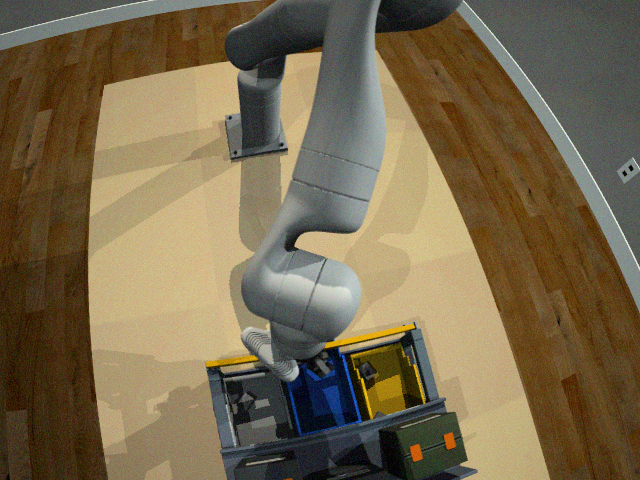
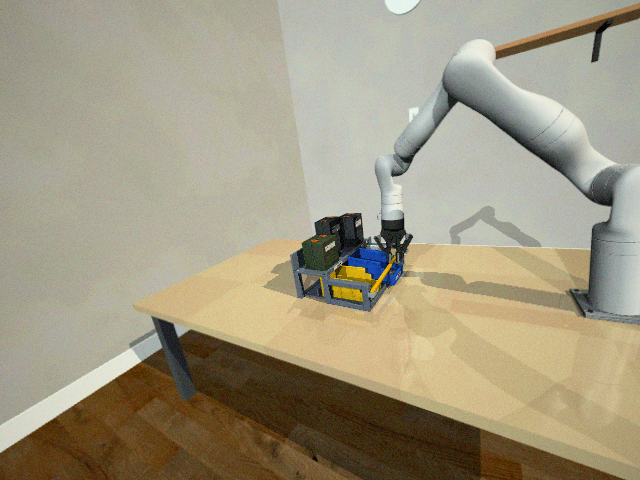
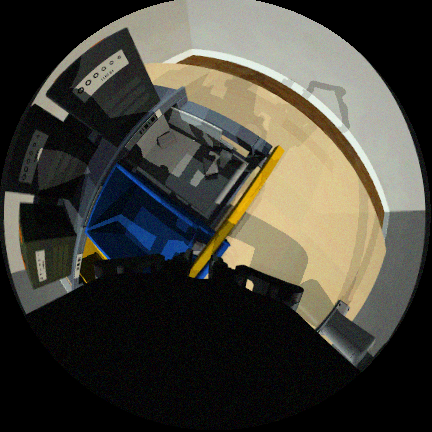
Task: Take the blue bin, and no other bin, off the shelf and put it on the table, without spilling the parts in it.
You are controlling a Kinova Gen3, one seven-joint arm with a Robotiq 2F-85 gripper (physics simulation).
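Where they show: gripper, fingertip midpoint: (image 2: pixel 393 262) (image 3: pixel 200 258); arm's base, origin of the base link: (image 1: pixel 261 131) (image 2: pixel 615 305) (image 3: pixel 331 323).
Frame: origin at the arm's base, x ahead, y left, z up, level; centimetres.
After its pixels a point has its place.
Observation:
The blue bin (image 1: pixel 325 400) {y 11.9, x 61.8, z 1.5 cm} (image 2: pixel 370 259) {y 6.2, x 63.4, z 4.8 cm} (image 3: pixel 132 221) {y 12.9, x 64.3, z 1.8 cm} sits in the middle slot of the grey shelf (image 1: pixel 215 405) {y -7.0, x 62.7, z 7.2 cm} (image 2: pixel 298 281) {y 33.3, x 75.3, z 5.2 cm}, between a grey bin (image 1: pixel 256 405) {y -0.6, x 62.4, z -0.5 cm} (image 3: pixel 185 169) {y 0.7, x 64.5, z -0.5 cm} and a yellow bin (image 1: pixel 387 386) {y 24.1, x 60.0, z -0.4 cm} (image 2: pixel 349 276) {y 18.8, x 64.5, z 2.9 cm}. Its front end reaches under the shelf's yellow front bar (image 1: pixel 366 337) {y 19.1, x 51.1, z 6.1 cm} (image 2: pixel 385 273) {y 17.2, x 51.1, z 5.9 cm} (image 3: pixel 245 197) {y -0.8, x 54.8, z 7.7 cm} and pokes a little past it. My gripper (image 1: pixel 318 364) (image 2: pixel 392 248) (image 3: pixel 200 258) {y 7.4, x 53.2, z 5.5 cm} points straight down and is shut on the blue bin's front wall, right beside the bar. I cannot make out the parts in the blue bin.
A green case (image 1: pixel 423 443) {y 23.3, x 70.1, z 18.3 cm} (image 2: pixel 320 252) {y 29.1, x 67.0, z 15.3 cm} (image 3: pixel 46 245) {y 20.3, x 67.5, z 14.5 cm} and two black cases (image 2: pixel 339 226) {y 9.9, x 73.5, z 18.4 cm} (image 3: pixel 104 84) {y 1.7, x 70.7, z 16.3 cm} stand on the shelf's upper level behind the bins. The shelf stands on a wooden table (image 1: pixel 151 214) {y -24.4, x 22.3, z -1.4 cm} (image 2: pixel 461 343) {y 30.1, x 25.6, z -1.4 cm} (image 3: pixel 322 181) {y -20.2, x 43.8, z -1.4 cm}. The arm's base plate (image 1: pixel 256 135) {y -0.8, x 4.8, z 3.9 cm} is bolted to the table.

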